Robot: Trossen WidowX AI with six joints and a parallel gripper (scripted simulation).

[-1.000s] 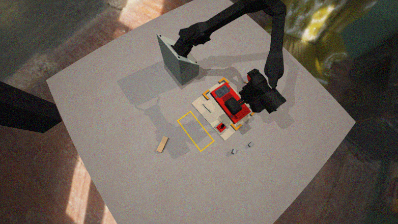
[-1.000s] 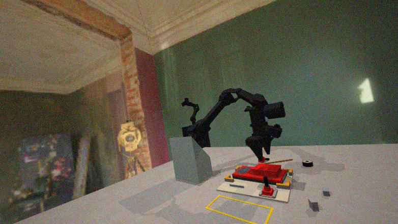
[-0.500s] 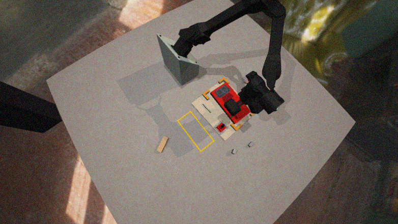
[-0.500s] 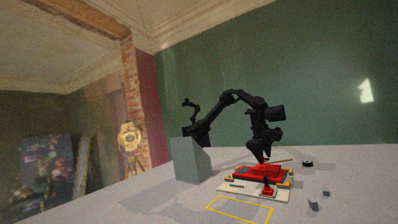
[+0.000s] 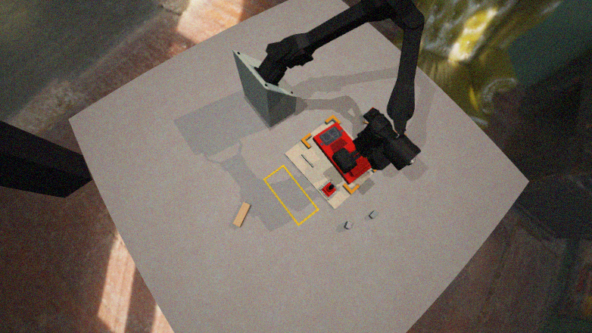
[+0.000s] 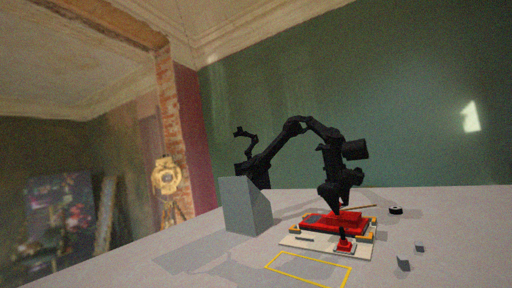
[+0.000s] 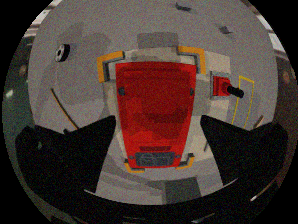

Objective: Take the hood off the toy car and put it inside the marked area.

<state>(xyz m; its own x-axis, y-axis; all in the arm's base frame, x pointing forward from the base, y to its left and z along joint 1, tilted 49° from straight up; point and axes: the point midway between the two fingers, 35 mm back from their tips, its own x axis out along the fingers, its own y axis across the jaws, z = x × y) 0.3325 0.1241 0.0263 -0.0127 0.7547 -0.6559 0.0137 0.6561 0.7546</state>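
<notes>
Right now my gripper tip is 2 cm above the red hood. Also, from my gripper tip: beige base plate 5 cm below, 3 cm behind, 2 cm to the right; black wheel 19 cm to the left, 12 cm ahead, 6 cm below; thin wooden stick 20 cm to the left, 6 cm below, 2 cm behind.
</notes>
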